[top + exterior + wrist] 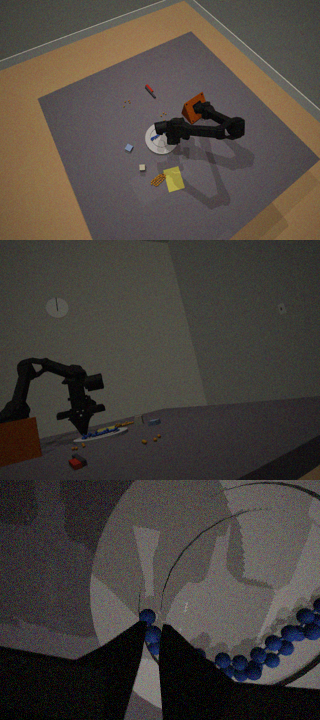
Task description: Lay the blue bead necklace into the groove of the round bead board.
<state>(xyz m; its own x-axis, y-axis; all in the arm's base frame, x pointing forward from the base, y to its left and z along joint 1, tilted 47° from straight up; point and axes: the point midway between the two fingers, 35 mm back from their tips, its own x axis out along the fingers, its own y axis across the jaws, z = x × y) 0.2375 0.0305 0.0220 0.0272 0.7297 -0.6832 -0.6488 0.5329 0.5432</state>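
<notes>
The round white bead board lies 5 cm ahead of my gripper tip, 3 cm to the right of it and 1 cm below it. The rest, counted from my gripper tip: cream cube (25 cm ahead, 4 cm to the left); yellow sheet (15 cm ahead, 19 cm to the left, 2 cm below); light blue cube (24 cm ahead, 10 cm to the right, 1 cm below).
</notes>
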